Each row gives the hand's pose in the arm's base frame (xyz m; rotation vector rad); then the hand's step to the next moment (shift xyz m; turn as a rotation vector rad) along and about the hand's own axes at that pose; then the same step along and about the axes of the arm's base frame.
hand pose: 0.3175 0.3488 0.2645 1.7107 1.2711 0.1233
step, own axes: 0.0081 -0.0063 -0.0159 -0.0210 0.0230 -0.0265
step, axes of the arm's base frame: -0.0098 0.0162 0.0003 -0.0090 0.0004 0.0399
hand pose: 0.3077 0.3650 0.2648 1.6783 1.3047 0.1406
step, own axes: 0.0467 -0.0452 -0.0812 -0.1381 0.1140 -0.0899
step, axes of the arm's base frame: -0.0599 0.0843 -0.0109 -0.0339 -0.0503 0.1910
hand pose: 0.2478 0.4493 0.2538 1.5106 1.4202 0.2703
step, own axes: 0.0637 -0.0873 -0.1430 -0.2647 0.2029 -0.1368
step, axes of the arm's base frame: -0.1405 0.1079 -0.0274 -0.0487 -0.1171 0.3374
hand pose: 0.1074 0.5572 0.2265 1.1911 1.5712 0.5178
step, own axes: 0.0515 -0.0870 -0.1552 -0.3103 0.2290 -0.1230
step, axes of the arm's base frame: -0.1750 0.0464 -0.0390 -0.0272 -0.1498 0.3751
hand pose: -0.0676 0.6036 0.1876 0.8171 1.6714 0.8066
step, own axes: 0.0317 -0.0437 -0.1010 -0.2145 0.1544 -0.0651
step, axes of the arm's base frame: -0.1099 -0.0082 -0.0310 0.0000 -0.1034 0.2518
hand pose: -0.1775 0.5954 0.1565 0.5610 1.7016 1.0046
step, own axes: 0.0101 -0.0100 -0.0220 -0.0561 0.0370 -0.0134
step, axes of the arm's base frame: -0.0230 -0.0054 -0.0113 0.0037 -0.0276 0.0626
